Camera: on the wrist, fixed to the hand. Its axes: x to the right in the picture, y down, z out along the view.
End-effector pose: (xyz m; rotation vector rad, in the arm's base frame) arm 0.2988 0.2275 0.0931 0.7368 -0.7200 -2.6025
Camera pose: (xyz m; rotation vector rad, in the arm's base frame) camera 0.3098 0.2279 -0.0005 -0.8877 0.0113 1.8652
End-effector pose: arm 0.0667 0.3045 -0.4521 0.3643 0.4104 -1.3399
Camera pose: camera 0.0166 0.3075 -0.5319 -0.0110 0.7436 -2.8201
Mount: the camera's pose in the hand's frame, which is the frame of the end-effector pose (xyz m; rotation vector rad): 0.0273 -0.0501 -0.0750 0.0079 0.0139 -1.5339
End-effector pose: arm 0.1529 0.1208 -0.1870 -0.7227 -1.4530 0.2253
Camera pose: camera 0.2139 0.0740 -0.1325 0.5157 -1.6113 -0.9431
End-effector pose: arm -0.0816 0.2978 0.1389 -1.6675 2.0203 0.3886
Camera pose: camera -0.0506 0.2262 0.1917 -2.5656 0.2988 -0.1978
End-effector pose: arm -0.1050 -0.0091 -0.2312 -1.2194 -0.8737 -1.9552
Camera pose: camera -0.1907 -0.0471 -0.2412 0.2635 1.5183 2.0712
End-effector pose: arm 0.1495 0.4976 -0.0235 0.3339 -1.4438 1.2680
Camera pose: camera 0.2196 0.5517 0.0089 1.1361 -0.7289 0.0027
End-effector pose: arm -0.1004 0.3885 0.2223 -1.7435 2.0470 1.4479
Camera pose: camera -0.0334 0.3224 0.2177 -2.2659 0.2279 0.7861
